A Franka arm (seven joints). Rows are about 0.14 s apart.
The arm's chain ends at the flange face. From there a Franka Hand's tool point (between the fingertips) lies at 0.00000 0.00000 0.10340 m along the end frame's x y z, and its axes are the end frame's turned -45 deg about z.
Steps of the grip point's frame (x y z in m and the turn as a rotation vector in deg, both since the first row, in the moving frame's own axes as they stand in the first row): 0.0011, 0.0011, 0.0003, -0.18, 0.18, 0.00; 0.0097, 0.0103, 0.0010, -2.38, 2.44, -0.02; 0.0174, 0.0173, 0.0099, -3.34, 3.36, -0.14; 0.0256, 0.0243, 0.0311, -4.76, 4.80, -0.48; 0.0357, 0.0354, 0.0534, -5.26, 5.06, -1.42; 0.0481, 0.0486, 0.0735, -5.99, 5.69, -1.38; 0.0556, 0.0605, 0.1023, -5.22, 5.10, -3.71; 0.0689, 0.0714, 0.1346, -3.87, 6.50, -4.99; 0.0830, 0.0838, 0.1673, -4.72, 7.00, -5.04; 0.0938, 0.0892, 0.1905, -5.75, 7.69, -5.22; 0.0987, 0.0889, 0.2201, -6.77, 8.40, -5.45
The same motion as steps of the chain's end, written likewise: 0.0011, 0.0000, 0.0003, 0.00, 0.25, 0.00; 0.0080, 0.0005, 0.0012, 0.04, 3.41, -0.02; 0.0160, 0.0000, 0.0103, 0.01, 4.74, -0.14; 0.0231, -0.0008, 0.0318, 0.03, 6.76, -0.48; 0.0371, -0.0003, 0.0542, -0.14, 7.30, -1.42; 0.0535, 0.0002, 0.0746, -0.21, 8.26, -1.38; 0.0690, 0.0037, 0.1031, -0.08, 7.30, -3.71; 0.0862, 0.0057, 0.1355, 1.86, 7.33, -4.99; 0.1032, 0.0041, 0.1684, 1.61, 8.29, -5.04; 0.1125, 0.0000, 0.1919, 1.37, 9.50, -5.22; 0.1135, -0.0039, 0.2219, 1.15, 10.73, -5.45
